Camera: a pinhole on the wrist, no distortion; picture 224 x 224 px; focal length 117.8 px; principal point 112.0 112.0 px. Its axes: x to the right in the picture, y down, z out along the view. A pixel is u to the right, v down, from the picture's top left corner.
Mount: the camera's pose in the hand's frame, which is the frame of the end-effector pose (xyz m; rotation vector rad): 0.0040 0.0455 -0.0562 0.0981 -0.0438 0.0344
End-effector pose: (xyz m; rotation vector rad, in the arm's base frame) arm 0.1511 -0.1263 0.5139 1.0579 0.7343 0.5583
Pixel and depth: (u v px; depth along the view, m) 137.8 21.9 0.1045
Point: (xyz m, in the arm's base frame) 0.2015 -0.1485 0.4794
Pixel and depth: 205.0 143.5 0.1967
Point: 0.3571 -0.0724 0.5960
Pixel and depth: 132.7 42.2 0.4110
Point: 0.4636 -0.3594 0.3796
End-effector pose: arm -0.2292 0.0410 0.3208 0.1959 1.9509 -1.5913
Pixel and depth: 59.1 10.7 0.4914
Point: -0.1180 -0.3719 0.7645
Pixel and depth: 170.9 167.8 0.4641
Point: -0.1335 -0.3577 -0.0216
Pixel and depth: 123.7 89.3 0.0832
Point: -0.2174 0.0209 0.2953
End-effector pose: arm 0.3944 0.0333 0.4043 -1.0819 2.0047 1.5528
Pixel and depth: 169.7 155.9 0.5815
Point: -0.0140 0.4868 0.1865
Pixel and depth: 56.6 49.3 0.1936
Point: 0.4934 0.1713 0.3788
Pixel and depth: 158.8 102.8 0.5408
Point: 0.2282 0.4187 0.0851
